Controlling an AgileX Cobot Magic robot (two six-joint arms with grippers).
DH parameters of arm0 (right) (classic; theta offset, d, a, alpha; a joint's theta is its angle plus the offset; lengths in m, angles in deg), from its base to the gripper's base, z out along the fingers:
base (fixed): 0 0 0 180
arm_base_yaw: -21.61 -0.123 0 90
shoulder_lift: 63.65 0 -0.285 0
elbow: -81.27 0 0.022 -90
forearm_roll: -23.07 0.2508 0 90
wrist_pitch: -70.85 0 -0.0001 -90
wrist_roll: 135.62 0.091 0 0
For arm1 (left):
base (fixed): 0 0 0 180
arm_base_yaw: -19.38 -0.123 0 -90
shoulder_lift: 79.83 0 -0.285 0
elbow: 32 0 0.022 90
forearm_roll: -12.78 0.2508 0 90
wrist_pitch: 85.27 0 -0.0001 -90
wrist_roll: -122.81 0.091 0 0
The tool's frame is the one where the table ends.
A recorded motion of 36 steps. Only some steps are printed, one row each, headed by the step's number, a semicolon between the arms.
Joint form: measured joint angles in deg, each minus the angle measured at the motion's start. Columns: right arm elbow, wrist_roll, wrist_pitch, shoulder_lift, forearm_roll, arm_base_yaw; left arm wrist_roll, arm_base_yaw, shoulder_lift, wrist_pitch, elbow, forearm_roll.
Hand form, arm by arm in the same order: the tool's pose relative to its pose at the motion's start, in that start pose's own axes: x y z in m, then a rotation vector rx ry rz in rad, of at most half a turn. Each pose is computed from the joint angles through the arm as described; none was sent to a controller.
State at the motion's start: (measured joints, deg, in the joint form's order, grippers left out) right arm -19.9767 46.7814 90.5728 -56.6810 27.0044 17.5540; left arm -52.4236 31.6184 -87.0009 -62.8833 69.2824 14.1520
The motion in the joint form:
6: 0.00 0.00 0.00 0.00 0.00 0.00; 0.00 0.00 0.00 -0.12 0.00 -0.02
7: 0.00 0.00 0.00 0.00 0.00 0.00; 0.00 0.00 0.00 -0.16 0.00 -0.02
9: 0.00 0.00 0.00 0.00 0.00 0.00; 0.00 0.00 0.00 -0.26 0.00 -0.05
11: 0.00 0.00 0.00 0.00 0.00 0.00; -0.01 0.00 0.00 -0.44 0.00 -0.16
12: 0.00 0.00 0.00 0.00 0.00 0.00; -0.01 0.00 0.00 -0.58 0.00 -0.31
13: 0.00 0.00 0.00 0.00 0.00 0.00; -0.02 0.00 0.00 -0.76 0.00 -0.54
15: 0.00 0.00 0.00 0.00 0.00 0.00; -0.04 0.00 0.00 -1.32 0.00 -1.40
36: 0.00 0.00 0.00 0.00 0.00 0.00; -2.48 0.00 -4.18 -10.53 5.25 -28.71
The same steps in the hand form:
6: 0.0000 0.0000 0.0000 0.0000 0.0000 0.0000; -0.0002 0.0000 0.0000 0.0000 -0.0021 -0.0003
7: 0.0000 0.0000 0.0000 0.0000 0.0000 0.0000; -0.0003 0.0000 0.0000 -0.0001 -0.0028 -0.0003
9: 0.0000 0.0000 0.0000 0.0000 0.0000 0.0000; -0.0004 0.0000 0.0000 0.0000 -0.0045 -0.0008
11: 0.0000 0.0000 0.0000 0.0000 0.0000 0.0000; -0.0007 0.0000 0.0000 0.0004 -0.0077 -0.0028
12: 0.0000 0.0000 0.0000 0.0000 0.0000 0.0000; -0.0009 -0.0001 0.0000 0.0012 -0.0103 -0.0052
13: 0.0000 0.0000 0.0000 0.0000 0.0000 0.0000; -0.0012 -0.0002 0.0000 0.0024 -0.0135 -0.0091
15: 0.0000 0.0000 0.0000 0.0000 0.0000 0.0000; -0.0022 -0.0006 0.0000 0.0071 -0.0237 -0.0234
36: 0.0000 0.0000 0.0000 0.0000 0.0000 0.0000; -0.0456 -0.0046 -0.0082 0.1396 -0.2076 -0.5215

